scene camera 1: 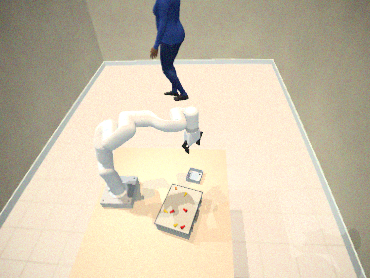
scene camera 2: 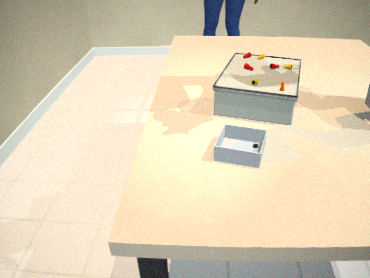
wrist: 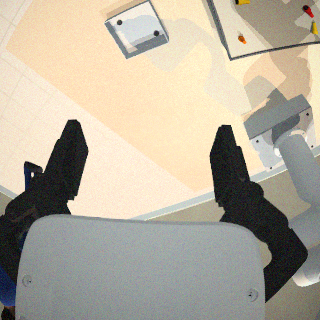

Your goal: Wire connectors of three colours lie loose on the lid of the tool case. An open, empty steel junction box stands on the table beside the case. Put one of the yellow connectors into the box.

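Places are measured from the arm's base along level axes (x ahead, y right, z down), in millimetres.
Where they show: gripper, fingertip midpoint: (scene camera 1: 192, 148) (wrist: 147, 135); arm's base, link origin: (scene camera 1: 119, 190) (wrist: 289, 141).
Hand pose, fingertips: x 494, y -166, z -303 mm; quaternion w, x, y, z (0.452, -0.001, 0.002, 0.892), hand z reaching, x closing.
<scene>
Things, the pixels of their top centre, and the offset from my fingertips.
- tool case, top centre: (scene camera 2: 260, 70) (scene camera 1: 180, 207) dx -51, dy +245, dz +282 mm
- second yellow connector, top centre: (wrist: 316, 29) (scene camera 2: 288, 63) (scene camera 1: 165, 210) dx -136, dy +287, dz +271 mm
- red connector, top centre: (wrist: 311, 12) (scene camera 2: 275, 63) (scene camera 1: 171, 210) dx -97, dy +283, dz +270 mm
- third yellow connector, top centre: (scene camera 2: 261, 54) (scene camera 1: 175, 224) dx -58, dy +366, dz +271 mm
- steel junction box, top centre: (wrist: 135, 31) (scene camera 2: 241, 137) (scene camera 1: 194, 173) dx -2, dy -56, dz +331 mm
- orange connector, top centre: (wrist: 244, 41) (scene camera 2: 282, 82) (scene camera 1: 175, 187) dx -103, dy +118, dz +264 mm
The tool case (scene camera 1: 172, 231) (scene camera 2: 255, 107) (wrist: 230, 22) bears loose connectors on its lid. One yellow connector (scene camera 1: 185, 194) (scene camera 2: 254, 82) (wrist: 242, 1) lies toward the box side. A second yellow connector (scene camera 1: 165, 211) (scene camera 2: 288, 66) (wrist: 314, 27) lies beside a red connector (scene camera 1: 172, 211) (scene camera 2: 274, 66) (wrist: 307, 11). A third yellow connector (scene camera 1: 175, 225) (scene camera 2: 261, 56) lies at the lid's far end from the box. The steel junction box (scene camera 1: 194, 180) (scene camera 2: 237, 157) (wrist: 147, 47) stands open and empty beside the case. My gripper (scene camera 1: 194, 145) (wrist: 147, 135) is open and empty, high above the table, away from the case.
An orange connector (scene camera 1: 176, 188) (scene camera 2: 282, 86) (wrist: 242, 38) stands near a lid corner. Two more red connectors, one (scene camera 1: 185, 210) (scene camera 2: 248, 66) mid-lid and one (scene camera 1: 182, 227) (scene camera 2: 247, 55) at the far end, lie there. The arm's base (scene camera 1: 117, 199) (wrist: 280, 117) is beside the case. A person (scene camera 1: 170, 30) stands beyond the table.
</scene>
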